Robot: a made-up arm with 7 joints. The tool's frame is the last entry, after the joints. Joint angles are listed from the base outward. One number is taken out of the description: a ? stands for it. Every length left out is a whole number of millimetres.
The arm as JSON. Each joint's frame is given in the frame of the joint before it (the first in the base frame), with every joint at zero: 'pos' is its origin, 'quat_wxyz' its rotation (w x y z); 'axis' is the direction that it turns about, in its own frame. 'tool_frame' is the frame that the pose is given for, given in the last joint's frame.
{
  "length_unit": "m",
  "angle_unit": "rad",
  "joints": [
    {
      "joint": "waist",
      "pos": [
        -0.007,
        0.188,
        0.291
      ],
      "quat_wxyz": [
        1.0,
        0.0,
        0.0,
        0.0
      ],
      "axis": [
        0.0,
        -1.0,
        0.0
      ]
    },
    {
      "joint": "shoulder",
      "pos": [
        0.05,
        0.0,
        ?
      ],
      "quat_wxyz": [
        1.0,
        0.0,
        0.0,
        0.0
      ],
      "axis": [
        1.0,
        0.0,
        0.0
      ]
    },
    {
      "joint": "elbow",
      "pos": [
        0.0,
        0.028,
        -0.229
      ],
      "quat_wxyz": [
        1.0,
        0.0,
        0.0,
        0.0
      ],
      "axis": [
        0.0,
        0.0,
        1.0
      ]
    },
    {
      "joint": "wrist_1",
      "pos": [
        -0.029,
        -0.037,
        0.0
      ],
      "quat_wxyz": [
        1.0,
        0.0,
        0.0,
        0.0
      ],
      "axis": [
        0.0,
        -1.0,
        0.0
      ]
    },
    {
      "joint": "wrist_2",
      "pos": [
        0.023,
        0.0,
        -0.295
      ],
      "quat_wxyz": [
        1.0,
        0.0,
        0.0,
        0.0
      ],
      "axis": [
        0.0,
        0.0,
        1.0
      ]
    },
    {
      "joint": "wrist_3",
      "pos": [
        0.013,
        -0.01,
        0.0
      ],
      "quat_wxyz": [
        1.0,
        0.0,
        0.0,
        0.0
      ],
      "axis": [
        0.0,
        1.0,
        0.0
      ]
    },
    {
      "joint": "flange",
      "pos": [
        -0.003,
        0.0,
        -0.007
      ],
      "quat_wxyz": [
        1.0,
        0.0,
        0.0,
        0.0
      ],
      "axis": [
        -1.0,
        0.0,
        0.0
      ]
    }
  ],
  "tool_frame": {
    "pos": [
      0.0,
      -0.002,
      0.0
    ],
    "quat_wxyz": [
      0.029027,
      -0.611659,
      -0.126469,
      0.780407
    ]
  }
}
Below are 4 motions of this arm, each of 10 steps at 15 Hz.
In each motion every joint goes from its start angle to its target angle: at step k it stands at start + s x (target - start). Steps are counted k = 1, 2, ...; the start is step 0. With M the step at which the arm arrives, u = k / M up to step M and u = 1 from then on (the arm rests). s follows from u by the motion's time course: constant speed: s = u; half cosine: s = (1 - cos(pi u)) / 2; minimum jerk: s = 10 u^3 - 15 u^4 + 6 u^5.
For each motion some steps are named. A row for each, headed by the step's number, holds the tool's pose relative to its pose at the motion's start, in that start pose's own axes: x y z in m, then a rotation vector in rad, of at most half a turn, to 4 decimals.
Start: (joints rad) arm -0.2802 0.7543 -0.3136 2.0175 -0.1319 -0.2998 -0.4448
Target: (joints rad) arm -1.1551 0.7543 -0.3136 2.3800 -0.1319 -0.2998 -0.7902
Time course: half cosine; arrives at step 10
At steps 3, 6, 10:
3: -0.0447 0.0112 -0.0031 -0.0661 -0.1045 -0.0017
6: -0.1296 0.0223 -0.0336 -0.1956 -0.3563 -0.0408
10: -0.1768 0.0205 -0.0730 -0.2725 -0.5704 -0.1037

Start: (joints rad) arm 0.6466 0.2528 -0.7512 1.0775 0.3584 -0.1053 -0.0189
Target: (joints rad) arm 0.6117 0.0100 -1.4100 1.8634 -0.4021 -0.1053 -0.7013
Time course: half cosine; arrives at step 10
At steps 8, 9, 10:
8: -0.2335 0.1941 -0.0704 0.0159 0.9535 0.2519
9: -0.2572 0.1963 -0.0740 -0.0414 1.0286 0.2687
10: -0.2653 0.1966 -0.0751 -0.0631 1.0537 0.2743

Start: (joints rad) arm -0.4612 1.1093 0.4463 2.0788 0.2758 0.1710 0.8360
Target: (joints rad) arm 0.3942 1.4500 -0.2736 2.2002 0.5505 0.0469 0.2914
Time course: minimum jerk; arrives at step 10
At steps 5, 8, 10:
5: -0.0106 -0.0135 -0.0706 0.0966 0.2768 -0.1576
8: -0.0364 -0.0188 -0.1084 0.1236 0.4297 -0.3025
10: -0.0404 -0.0193 -0.1117 0.1219 0.4441 -0.3237

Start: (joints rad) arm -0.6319 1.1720 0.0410 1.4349 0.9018 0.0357 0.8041
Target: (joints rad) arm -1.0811 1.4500 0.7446 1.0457 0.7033 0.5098 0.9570
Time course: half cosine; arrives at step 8
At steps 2, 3, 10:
2: -0.0180 -0.0249 0.0028 -0.0167 -0.0907 -0.0814
3: -0.0395 -0.0499 0.0032 -0.0421 -0.1835 -0.1678
10: -0.1293 -0.1237 -0.0243 -0.2232 -0.4656 -0.4769

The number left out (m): -0.026
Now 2 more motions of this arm.
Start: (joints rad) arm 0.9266 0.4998 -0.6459 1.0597 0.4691 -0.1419 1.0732
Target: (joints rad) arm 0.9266 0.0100 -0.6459 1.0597 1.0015 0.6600 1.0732
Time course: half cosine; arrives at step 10
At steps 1, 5, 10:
1: 0.0036 0.0018 -0.0017 -0.0241 0.0056 0.0117
5: 0.0671 0.0426 -0.0408 -0.4613 0.0778 0.3257
10: 0.1178 0.0936 -0.0930 -0.8154 0.0692 0.8127

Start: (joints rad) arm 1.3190 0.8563 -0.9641 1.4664 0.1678 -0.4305 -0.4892
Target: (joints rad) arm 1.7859 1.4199 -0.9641 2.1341 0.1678 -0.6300 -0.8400
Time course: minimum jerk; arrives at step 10
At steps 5, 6, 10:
5: 0.0117 -0.0569 -0.1139 -0.0338 0.4513 -0.1235
6: 0.0021 -0.0697 -0.1528 -0.0509 0.6041 -0.1458
10: -0.0279 -0.0811 -0.2119 -0.0845 0.8490 -0.1566

